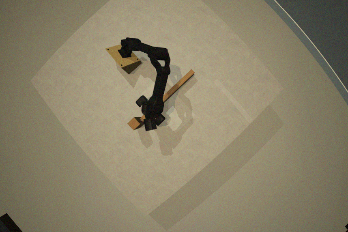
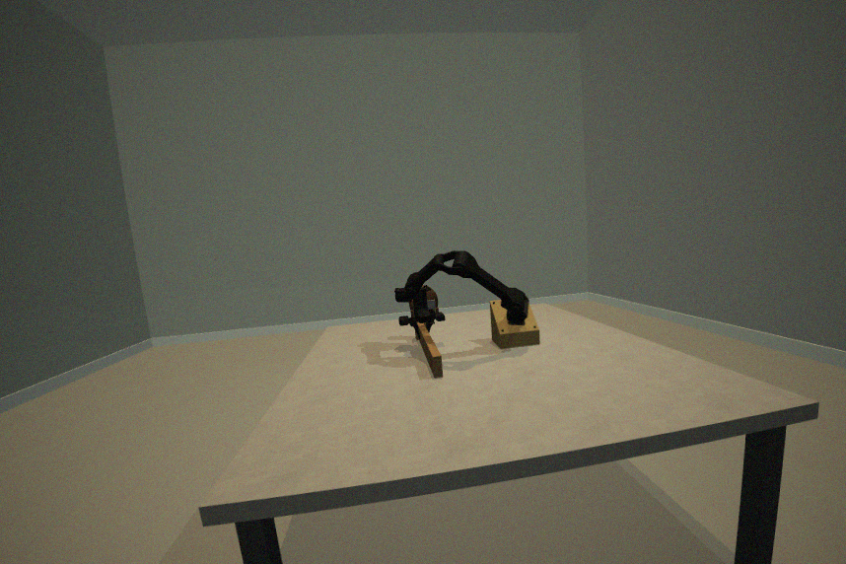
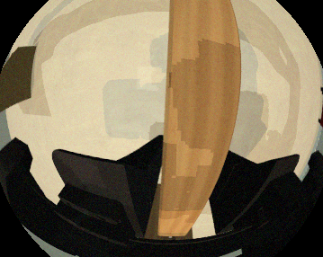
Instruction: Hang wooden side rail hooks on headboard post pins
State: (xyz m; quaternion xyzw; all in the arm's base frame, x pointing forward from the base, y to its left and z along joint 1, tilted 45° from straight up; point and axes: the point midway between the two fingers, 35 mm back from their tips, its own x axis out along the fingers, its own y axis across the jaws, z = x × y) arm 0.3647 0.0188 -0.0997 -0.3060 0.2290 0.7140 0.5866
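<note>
Right now my gripper tip is 1 cm short of the headboard post, 10 cm to the left of it and 5 cm below it.
</note>
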